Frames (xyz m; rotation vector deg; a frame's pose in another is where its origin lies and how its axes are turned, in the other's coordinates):
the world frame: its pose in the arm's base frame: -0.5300 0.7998 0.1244 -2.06 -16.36 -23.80
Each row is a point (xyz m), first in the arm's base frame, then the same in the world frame.
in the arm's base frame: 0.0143 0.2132 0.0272
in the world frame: 0.6798 -0.3197 -0.2924
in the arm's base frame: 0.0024 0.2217 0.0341
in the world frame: 0.6680 -0.3165 -0.2819
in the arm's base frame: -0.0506 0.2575 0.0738
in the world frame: 0.6186 -0.3042 -0.2263
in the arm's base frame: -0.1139 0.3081 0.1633
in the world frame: 0.5685 -0.2813 -0.1189
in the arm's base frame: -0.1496 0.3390 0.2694
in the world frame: 0.5549 -0.2649 -0.0048
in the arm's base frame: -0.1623 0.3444 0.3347
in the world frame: 0.5600 -0.2635 0.0618
